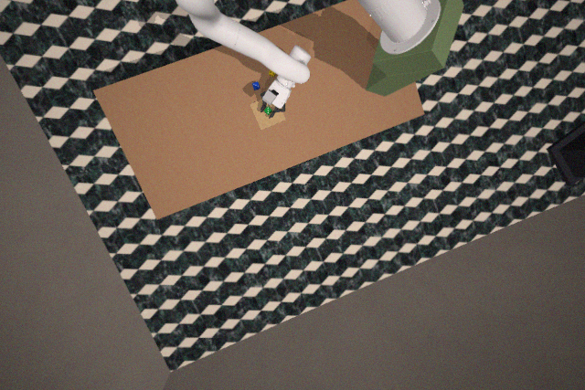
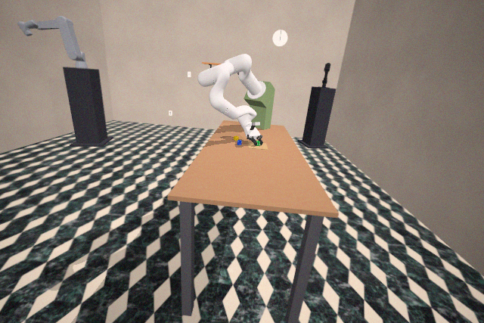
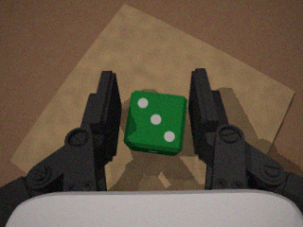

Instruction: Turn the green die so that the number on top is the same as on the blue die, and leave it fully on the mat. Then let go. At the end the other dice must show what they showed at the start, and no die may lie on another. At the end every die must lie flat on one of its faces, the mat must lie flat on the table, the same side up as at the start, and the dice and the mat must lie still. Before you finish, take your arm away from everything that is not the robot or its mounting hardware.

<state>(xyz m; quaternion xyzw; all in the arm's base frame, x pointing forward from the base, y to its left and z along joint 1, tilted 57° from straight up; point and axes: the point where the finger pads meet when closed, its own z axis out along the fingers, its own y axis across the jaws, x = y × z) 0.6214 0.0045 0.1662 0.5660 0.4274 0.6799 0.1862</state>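
Now: hand 10 mm above the green die. Also, from my hand: tan mat: 30 mm below; then blue die: 30 mm behind, 130 mm to the right, 10 mm below; then yellow die: 140 mm behind, 140 mm to the right, 10 mm below.
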